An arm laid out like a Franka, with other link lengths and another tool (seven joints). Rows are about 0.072 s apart.
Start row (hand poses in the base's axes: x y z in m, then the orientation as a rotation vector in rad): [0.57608 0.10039 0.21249 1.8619 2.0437 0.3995]
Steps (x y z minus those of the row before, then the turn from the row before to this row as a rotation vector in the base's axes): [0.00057 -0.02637 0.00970 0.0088 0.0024 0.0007]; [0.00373 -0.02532 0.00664 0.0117 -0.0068 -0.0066]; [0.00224 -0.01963 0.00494 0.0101 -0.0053 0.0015]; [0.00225 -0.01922 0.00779 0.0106 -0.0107 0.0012]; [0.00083 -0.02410 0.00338 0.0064 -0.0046 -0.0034]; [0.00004 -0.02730 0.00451 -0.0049 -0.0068 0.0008]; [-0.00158 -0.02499 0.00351 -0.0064 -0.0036 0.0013]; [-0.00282 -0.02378 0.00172 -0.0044 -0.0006 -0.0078]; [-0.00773 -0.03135 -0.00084 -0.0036 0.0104 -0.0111]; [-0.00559 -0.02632 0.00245 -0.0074 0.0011 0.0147]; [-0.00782 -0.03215 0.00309 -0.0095 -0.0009 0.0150]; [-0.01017 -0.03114 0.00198 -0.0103 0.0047 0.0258]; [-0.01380 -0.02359 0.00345 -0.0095 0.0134 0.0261]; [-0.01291 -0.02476 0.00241 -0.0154 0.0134 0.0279]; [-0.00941 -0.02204 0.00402 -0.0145 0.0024 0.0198]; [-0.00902 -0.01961 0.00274 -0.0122 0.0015 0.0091]
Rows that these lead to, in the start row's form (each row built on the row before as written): [0.57665 0.07402 0.22219 1.8677 2.0474 0.4073]; [0.58038 0.04870 0.22883 1.8768 2.0382 0.4242]; [0.58262 0.02907 0.23377 1.8781 2.0379 0.4402]; [0.58487 0.00985 0.24156 1.8767 2.0338 0.4613]; [0.58570 -0.01425 0.24494 1.8808 2.0282 0.4714]; [0.58574 -0.04155 0.24945 1.8731 2.0240 0.4720]; [0.58416 -0.06654 0.25296 1.8660 2.0222 0.4684]; [0.58134 -0.09032 0.25468 1.8703 2.0132 0.4620]; [0.57361 -0.12167 0.25384 1.8846 2.0080 0.4463]; [0.56802 -0.14799 0.25629 1.8673 2.0227 0.4412]; [0.56020 -0.18014 0.25938 1.8472 2.0360 0.4356]; [0.55003 -0.21128 0.26136 1.8195 2.0634 0.4273]; [0.53623 -0.23487 0.26481 1.7966 2.0967 0.4127]; [0.52332 -0.25963 0.26722 1.7681 2.1304 0.3918]; [0.51391 -0.28167 0.27124 1.7417 2.1485 0.3786]; [0.50489 -0.30128 0.27398 1.7267 2.1560 0.3659]
